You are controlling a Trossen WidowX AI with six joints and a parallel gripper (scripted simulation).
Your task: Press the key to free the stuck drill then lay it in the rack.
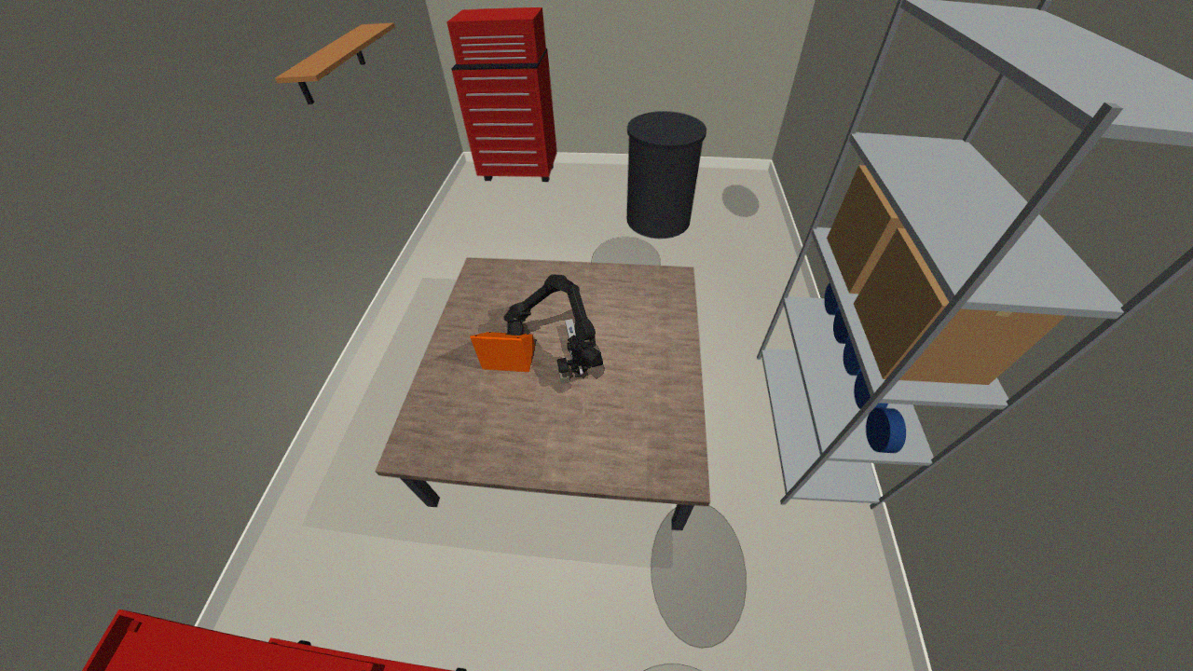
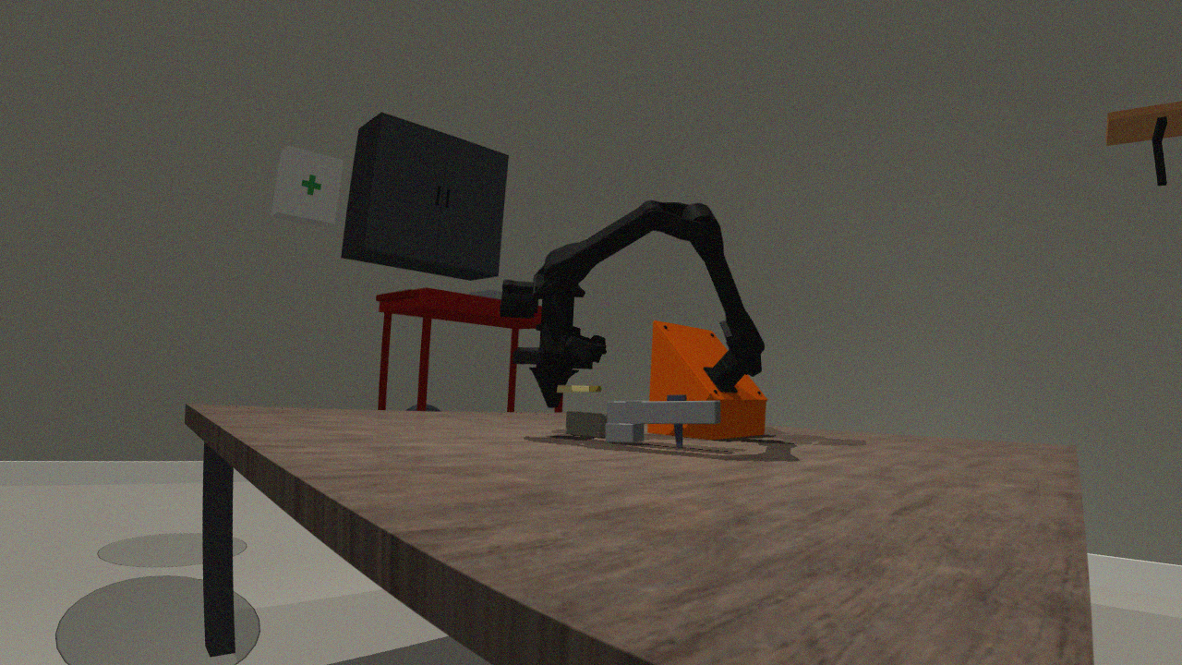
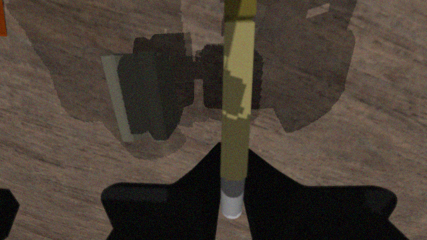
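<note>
My gripper tip is now 10 mm past the yellow drill, 40 mm to the right of it and 40 mm below it. From my gripper tip the other things lie so: grey block fixture 60 mm behind, 190 mm to the left; dark T-shaped key 70 mm behind, 220 mm to the left.
</note>
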